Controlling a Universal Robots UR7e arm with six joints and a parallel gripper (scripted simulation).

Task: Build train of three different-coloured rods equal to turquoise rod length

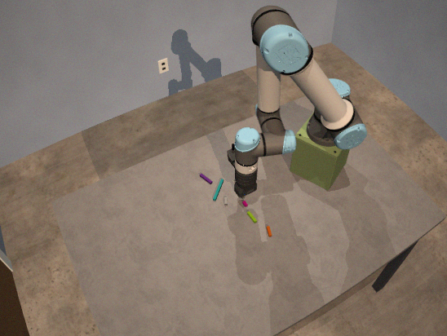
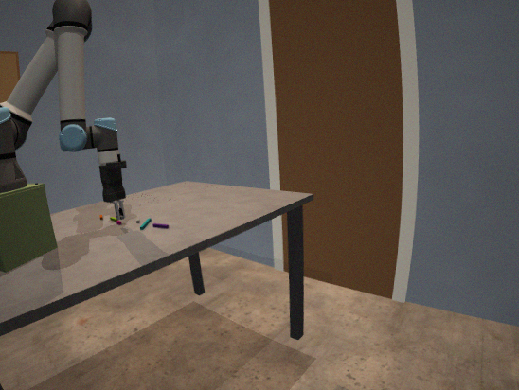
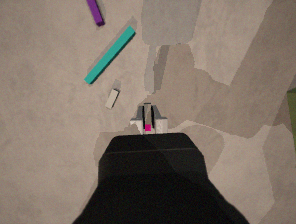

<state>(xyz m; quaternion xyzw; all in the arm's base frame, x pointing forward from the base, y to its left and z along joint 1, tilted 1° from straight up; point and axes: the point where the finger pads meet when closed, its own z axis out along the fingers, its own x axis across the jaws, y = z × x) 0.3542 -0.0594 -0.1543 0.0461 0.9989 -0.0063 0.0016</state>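
Now: hand 30 mm to the right of the magenta rod and 40 mm above it. Also, from my hand: turquoise rod (40 mm ahead, 90 mm to the right, 40 mm below); then purple rod (50 mm ahead, 160 mm to the right, 40 mm below); then lime rod (20 mm ahead, 90 mm to the left, 40 mm below).
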